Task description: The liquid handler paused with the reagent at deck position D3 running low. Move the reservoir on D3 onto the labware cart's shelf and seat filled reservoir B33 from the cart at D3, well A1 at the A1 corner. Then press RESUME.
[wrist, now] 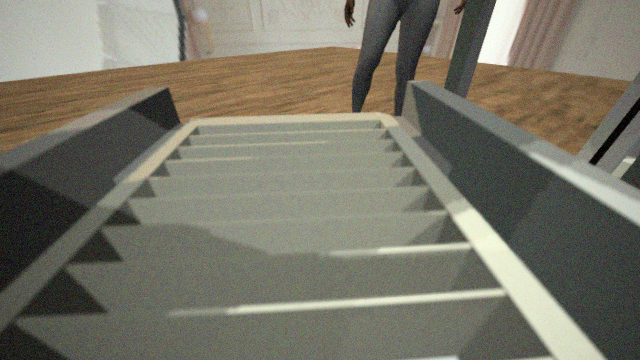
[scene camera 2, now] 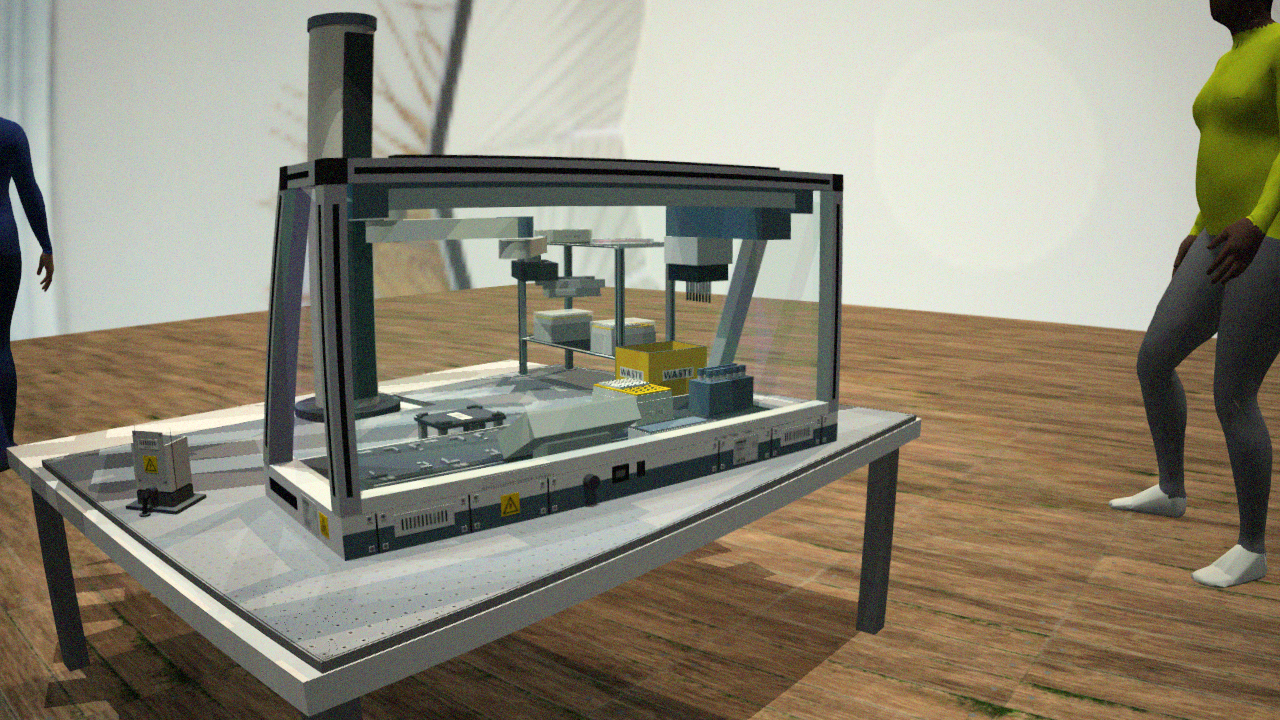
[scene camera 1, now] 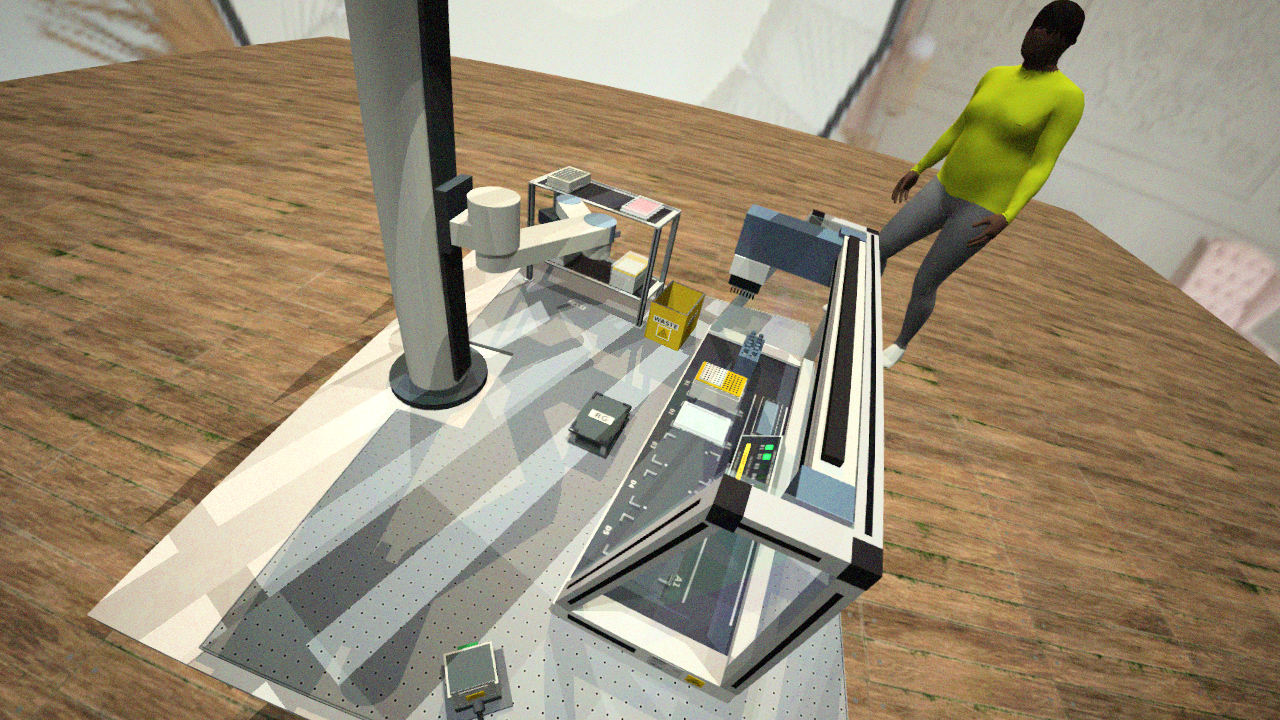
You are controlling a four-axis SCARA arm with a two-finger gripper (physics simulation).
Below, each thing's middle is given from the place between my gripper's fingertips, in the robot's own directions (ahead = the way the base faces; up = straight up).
My gripper is now 27 cm short of the yellow waste bin (scene camera 1: 673,315), 11 cm to the left of it and 19 cm above it.
